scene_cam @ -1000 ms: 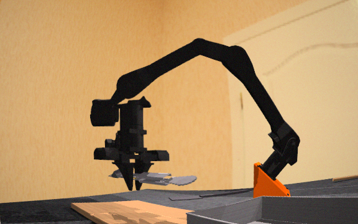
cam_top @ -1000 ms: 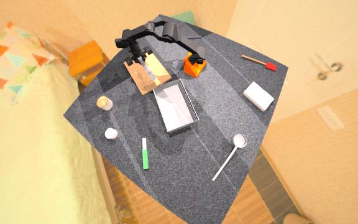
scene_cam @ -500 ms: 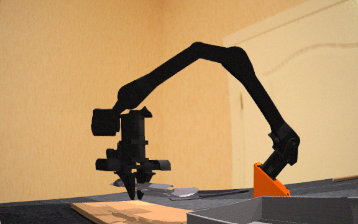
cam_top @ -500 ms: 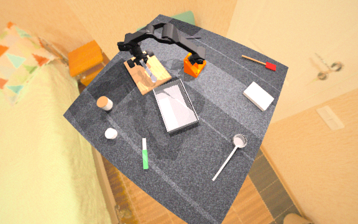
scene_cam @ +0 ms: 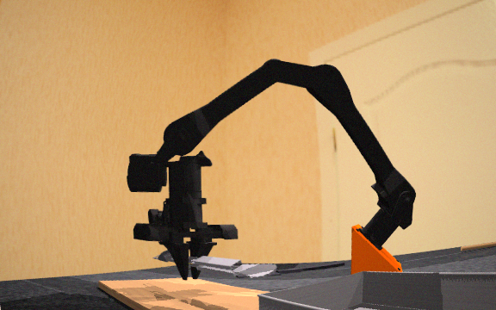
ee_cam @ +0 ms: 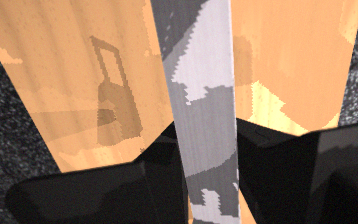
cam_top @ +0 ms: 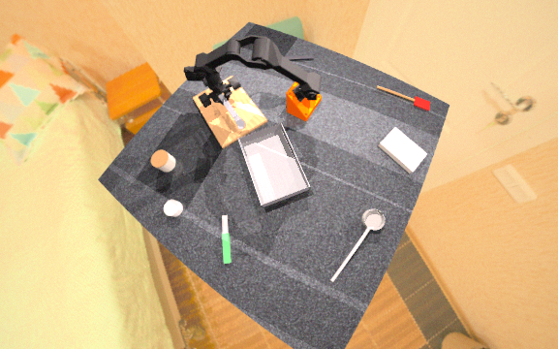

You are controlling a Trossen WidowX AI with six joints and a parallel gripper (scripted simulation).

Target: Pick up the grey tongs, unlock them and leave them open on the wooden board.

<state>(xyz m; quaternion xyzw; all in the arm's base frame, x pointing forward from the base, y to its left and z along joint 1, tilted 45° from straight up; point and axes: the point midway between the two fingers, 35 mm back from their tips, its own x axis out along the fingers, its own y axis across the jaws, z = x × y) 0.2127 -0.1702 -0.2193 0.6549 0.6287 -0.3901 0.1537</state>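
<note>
The wooden board is 40 mm below my gripper tip. From my gripper tip the other things lie so: tongs arm 20 mm ahead, 50 mm to the left, 40 mm above; then grey roasting tin 100 mm ahead, 370 mm to the left, 20 mm below; then wooden-lidded jar 390 mm ahead, 30 mm to the right, 10 mm below.
</note>
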